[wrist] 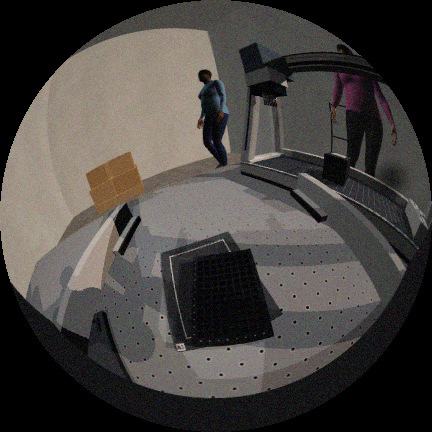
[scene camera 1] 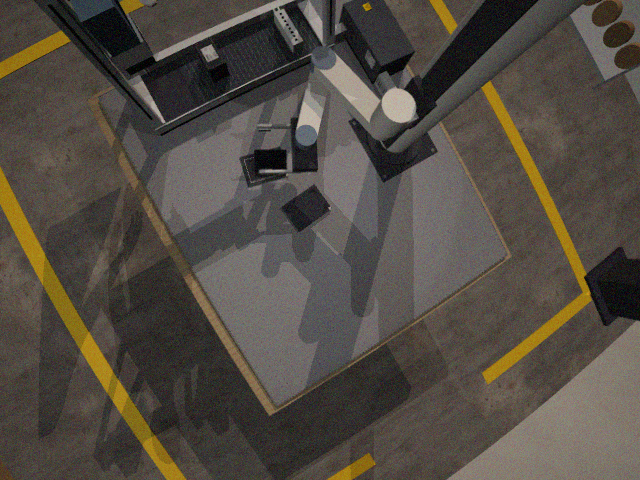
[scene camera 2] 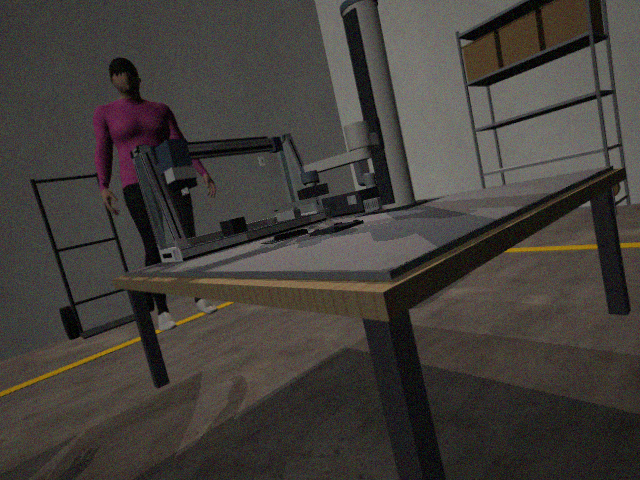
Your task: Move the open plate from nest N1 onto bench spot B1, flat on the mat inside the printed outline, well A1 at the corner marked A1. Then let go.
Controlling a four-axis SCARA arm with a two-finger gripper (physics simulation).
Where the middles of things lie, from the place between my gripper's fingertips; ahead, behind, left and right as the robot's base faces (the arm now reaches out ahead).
Labels:
Now: hand 11 cm above the dark well plate [wrist: 228, 307], 3 cm past it and 2 cm to the right of it.

